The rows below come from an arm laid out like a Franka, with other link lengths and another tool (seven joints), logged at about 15 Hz.
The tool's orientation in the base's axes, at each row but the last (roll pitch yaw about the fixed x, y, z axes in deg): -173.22 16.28 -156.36; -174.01 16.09 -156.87; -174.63 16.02 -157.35; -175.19 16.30 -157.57; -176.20 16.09 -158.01; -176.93 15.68 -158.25
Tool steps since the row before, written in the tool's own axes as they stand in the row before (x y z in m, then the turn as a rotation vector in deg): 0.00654 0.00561 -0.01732 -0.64 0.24 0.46; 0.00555 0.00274 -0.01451 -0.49 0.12 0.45; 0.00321 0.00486 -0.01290 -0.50 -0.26 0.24; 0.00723 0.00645 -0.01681 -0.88 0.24 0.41; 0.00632 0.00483 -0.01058 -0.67 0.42 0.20; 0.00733 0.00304 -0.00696 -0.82 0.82 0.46
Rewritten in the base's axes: -0.01305 0.00260 0.01404 0.61 0.47 -0.29; -0.01017 0.00026 0.01205 0.52 0.30 -0.31; -0.00833 0.00307 0.01102 0.61 -0.05 -0.07; -0.01361 0.00286 0.01353 0.81 0.56 -0.16; -0.01033 0.00178 0.00808 0.50 0.64 -0.03; -0.00952 -0.00013 0.00455 0.57 1.08 -0.26
